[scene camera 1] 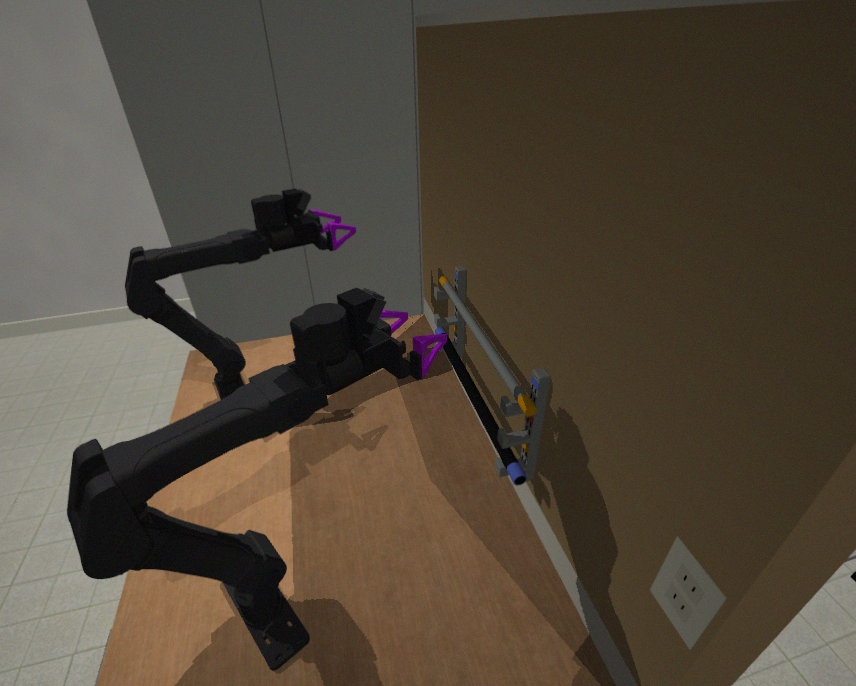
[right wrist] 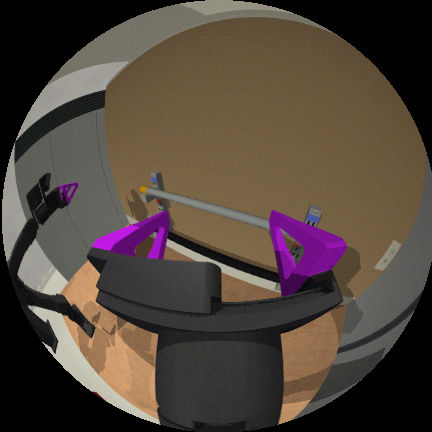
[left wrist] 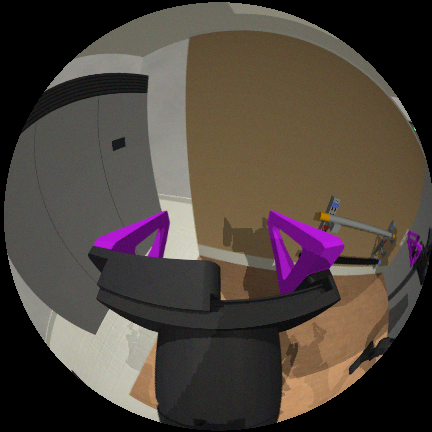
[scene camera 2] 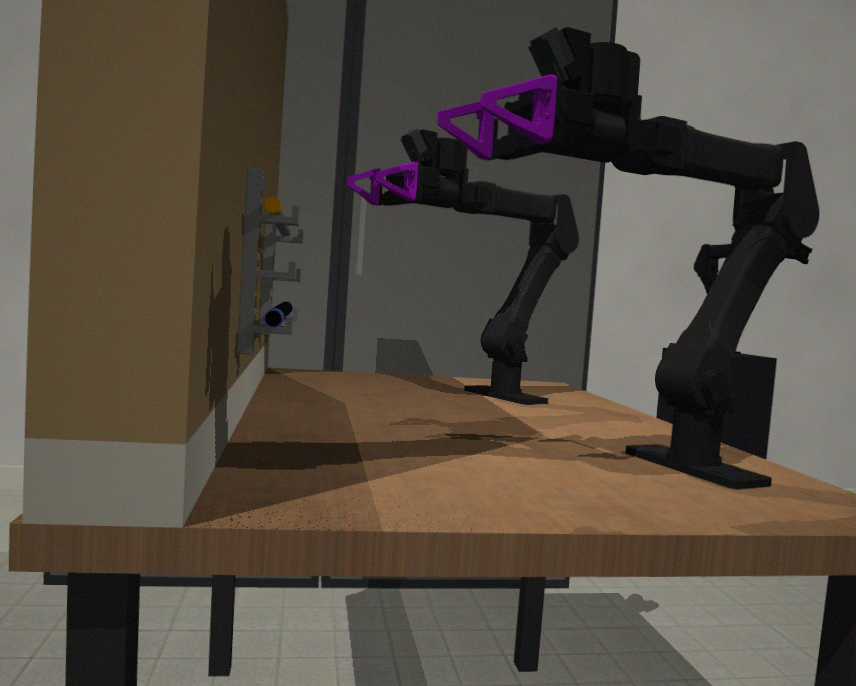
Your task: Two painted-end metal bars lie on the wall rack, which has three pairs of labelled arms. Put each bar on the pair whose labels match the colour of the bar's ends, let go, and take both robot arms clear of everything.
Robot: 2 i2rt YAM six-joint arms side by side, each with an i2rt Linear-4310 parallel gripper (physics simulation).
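Frame: origin at the left arm's base, x right, y ahead, z up, level; millimetres.
Seen in the pictures: left gripper, between the fingertips: (scene camera 1: 348, 224) (right wrist: 73, 184) (left wrist: 218, 215) (scene camera 2: 458, 109); right gripper, between the fingertips: (scene camera 1: 426, 326) (right wrist: 218, 215) (scene camera 2: 360, 179); left arm's base, origin of its link: (right wrist: 81, 319) (scene camera 2: 692, 468); right arm's base, origin of its link: (scene camera 1: 264, 608) (scene camera 2: 504, 396).
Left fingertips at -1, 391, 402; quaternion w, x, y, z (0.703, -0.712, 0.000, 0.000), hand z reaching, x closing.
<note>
Offsets run from my left fingertips to a thing's top centre, as dx, dy, dz. Level surfaces: height alone.
The wall rack @(+691, +1, -44) (scene camera 1: 543, 407) (scene camera 2: 250, 264) (right wrist: 313, 210) has blue labels at the top, red in the middle and orange at the bottom. A grey bar with orange ends @(+486, +61, -84) (scene camera 1: 483, 339) (scene camera 2: 272, 205) (left wrist: 357, 225) (right wrist: 210, 207) lies across the top, blue-labelled pair. A black bar with blue ends @(+489, +50, -229) (scene camera 1: 477, 400) (scene camera 2: 275, 316) (left wrist: 357, 261) (right wrist: 220, 256) lies across the bottom, orange-labelled pair. My left gripper (scene camera 1: 347, 224) (scene camera 2: 460, 105) (left wrist: 218, 215) is open and empty, high and away from the rack. My right gripper (scene camera 1: 426, 325) (scene camera 2: 362, 176) (right wrist: 218, 215) is open and empty, in front of the rack, apart from both bars.
The brown wall (scene camera 1: 628, 214) (scene camera 2: 114, 214) rises behind the rack. A white socket plate @(+1024, -62, -45) (scene camera 1: 703, 600) (right wrist: 387, 255) is on it, low at the right in scene camera 1. Both arms stand on the wooden table @(dz -402) (scene camera 1: 371, 571) (scene camera 2: 457, 500). A grey cabinet (scene camera 1: 357, 142) stands beyond the far table end.
</note>
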